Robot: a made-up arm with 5 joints.
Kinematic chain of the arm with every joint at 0, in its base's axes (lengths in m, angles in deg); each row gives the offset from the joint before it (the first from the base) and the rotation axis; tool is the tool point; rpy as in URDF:
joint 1: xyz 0 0 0.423 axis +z
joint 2: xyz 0 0 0 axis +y
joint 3: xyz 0.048 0 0.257 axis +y
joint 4: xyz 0.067 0 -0.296 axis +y
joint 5: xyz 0.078 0 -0.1 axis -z
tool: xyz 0 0 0 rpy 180 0 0
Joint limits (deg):
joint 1: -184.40..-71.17
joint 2: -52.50..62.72
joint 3: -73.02..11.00
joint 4: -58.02..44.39
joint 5: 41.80..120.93
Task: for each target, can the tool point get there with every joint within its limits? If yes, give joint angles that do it. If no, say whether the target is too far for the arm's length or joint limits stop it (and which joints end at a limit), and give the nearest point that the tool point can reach.
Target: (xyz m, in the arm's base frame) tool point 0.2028 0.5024 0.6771
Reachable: no: joint limits stop it (at a limit: joint 2, joint 3, joint 4) | nearest point 0.0524 0.1297 0.3292 | short by 0.532 m
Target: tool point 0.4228 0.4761 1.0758
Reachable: no: too far | nearest point 0.0377 0.0424 0.9390 | short by 0.596 m
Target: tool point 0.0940 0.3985 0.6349
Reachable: no: joint limits stop it (at a limit: joint 2, joint 3, joint 4) | nearest point 0.0321 0.1362 0.3292 | short by 0.408 m
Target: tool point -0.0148 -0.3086 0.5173
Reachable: yes | joints -92.74 -28.28 -18.52 -4.79 112.59
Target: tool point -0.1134 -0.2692 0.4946
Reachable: yes | joints -112.84 -33.34 -16.92 12.74 106.93
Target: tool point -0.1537 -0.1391 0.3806
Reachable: yes | joints -137.87 -39.58 2.25 22.29 55.05
